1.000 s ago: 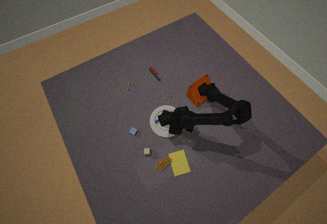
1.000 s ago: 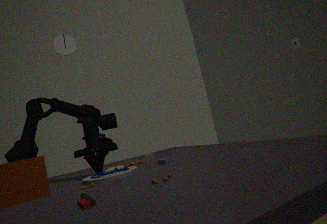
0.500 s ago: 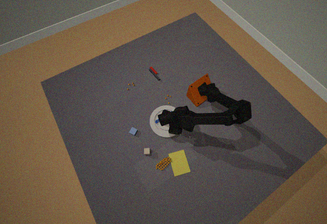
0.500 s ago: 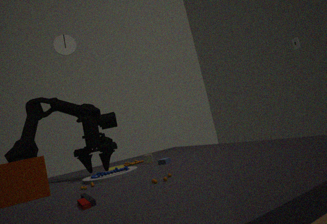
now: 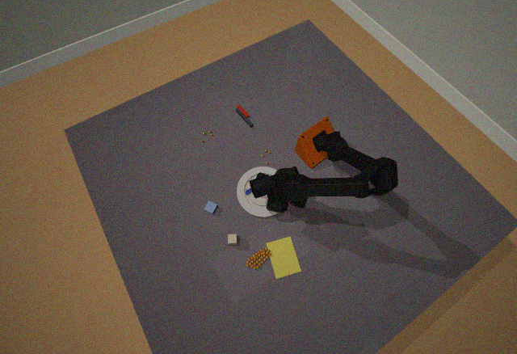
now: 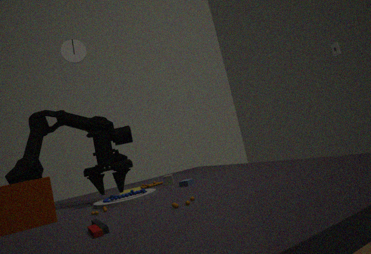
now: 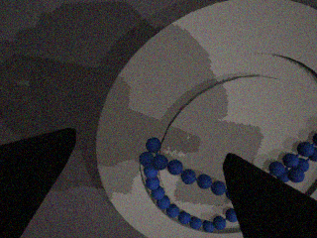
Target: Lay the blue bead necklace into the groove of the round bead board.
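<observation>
Right now my gripper tip is 2 cm short of the round white bead board, 6 cm to the left of it and 2 cm above it. Round my gripper tip: cream cube: 22 cm ahead, 1 cm to the left, 1 cm below; then yellow sheet: 12 cm ahead, 17 cm to the left, 2 cm below; then light blue cube: 22 cm ahead, 13 cm to the right, 2 cm below.
</observation>
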